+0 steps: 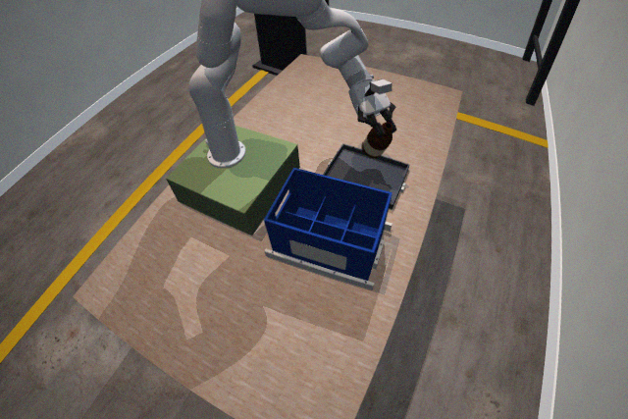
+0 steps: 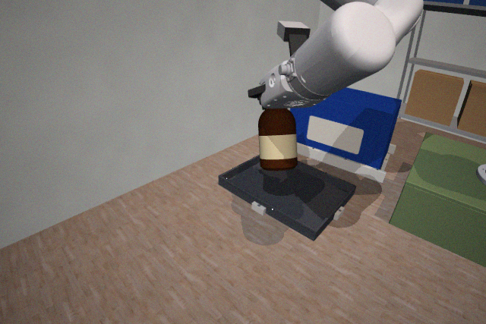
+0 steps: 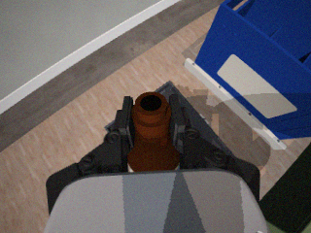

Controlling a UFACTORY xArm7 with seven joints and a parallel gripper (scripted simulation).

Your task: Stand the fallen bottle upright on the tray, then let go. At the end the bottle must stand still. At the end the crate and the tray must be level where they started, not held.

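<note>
Right now the brown bottle is 2 cm behind my hand, 1 cm to the left of it and 5 cm below it. Also, from my hand: dark grey tray (3 cm behind, 3 cm to the right, 19 cm below); then blue crate (1 cm ahead, 31 cm to the right, 12 cm below).
</note>
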